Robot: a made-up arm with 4 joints.
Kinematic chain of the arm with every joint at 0, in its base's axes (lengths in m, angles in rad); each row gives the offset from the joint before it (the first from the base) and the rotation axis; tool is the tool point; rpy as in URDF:
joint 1: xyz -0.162 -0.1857 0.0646 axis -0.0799 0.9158 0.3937
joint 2: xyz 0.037 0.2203 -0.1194 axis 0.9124 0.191 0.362
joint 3: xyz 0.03 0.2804 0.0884 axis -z
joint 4: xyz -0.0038 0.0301 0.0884 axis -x
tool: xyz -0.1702 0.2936 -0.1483 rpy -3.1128 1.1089 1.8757
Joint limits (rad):
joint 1: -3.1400..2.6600
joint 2: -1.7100..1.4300
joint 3: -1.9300..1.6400
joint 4: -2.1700..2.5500
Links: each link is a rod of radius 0.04 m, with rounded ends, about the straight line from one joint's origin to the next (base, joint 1, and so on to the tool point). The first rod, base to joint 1, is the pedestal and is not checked.
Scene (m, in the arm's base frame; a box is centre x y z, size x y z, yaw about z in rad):
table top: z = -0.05
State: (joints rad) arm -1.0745 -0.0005 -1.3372 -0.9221
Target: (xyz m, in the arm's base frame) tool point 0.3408 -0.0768 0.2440
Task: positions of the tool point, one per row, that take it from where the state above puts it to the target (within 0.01 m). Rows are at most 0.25 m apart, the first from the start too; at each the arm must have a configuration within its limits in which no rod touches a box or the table.
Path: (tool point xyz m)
1: -0.1744 0.4439 0.0217
2: 0.0379 0.4985 0.0616
3: 0.2201 0.4089 0.0888
4: 0.3398 0.2611 0.1423
5: 0.3792 0.0876 0.2006
6: 0.3408 -0.0768 0.2440

